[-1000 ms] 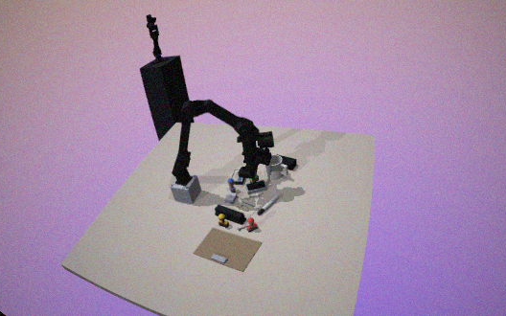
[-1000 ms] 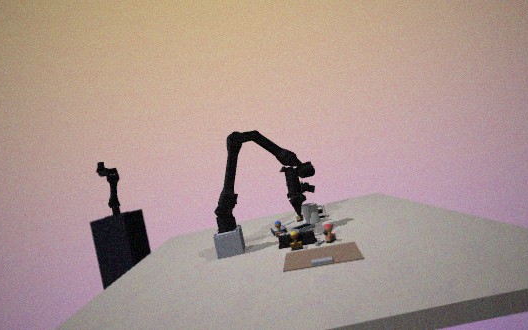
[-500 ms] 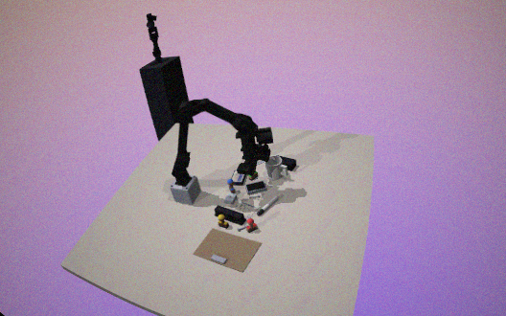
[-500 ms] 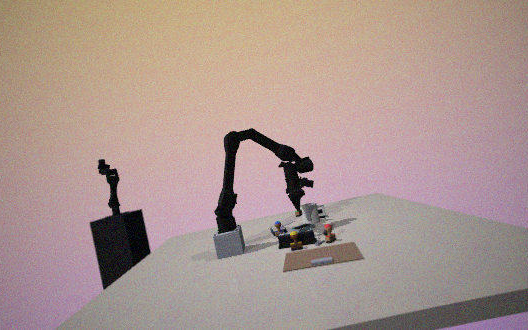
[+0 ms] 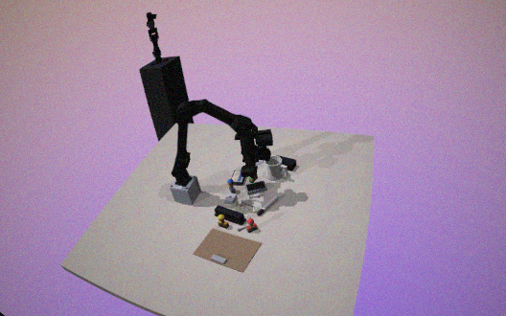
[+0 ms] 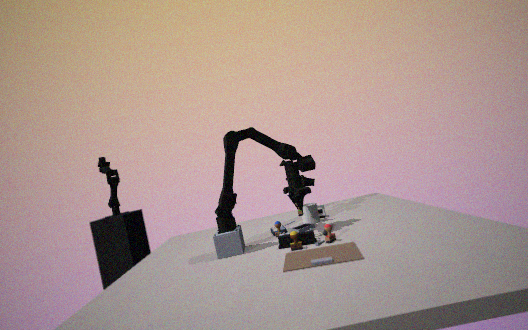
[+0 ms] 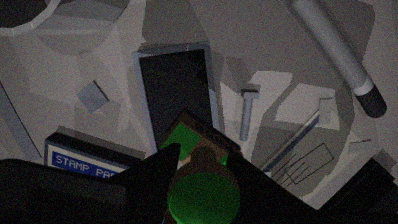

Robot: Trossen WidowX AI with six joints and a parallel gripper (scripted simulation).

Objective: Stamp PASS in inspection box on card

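Now: the lined paper slip 12 cm to the right of my gripper tip and 9 cm below it. The rest, counted from my gripper tip: blue-topped stamp (11 cm behind, 3 cm to the right, 7 cm below); then green-knobbed stamp (right at my gripper tip); then black ink pad (1 cm behind, 2 cm to the left, 9 cm below).
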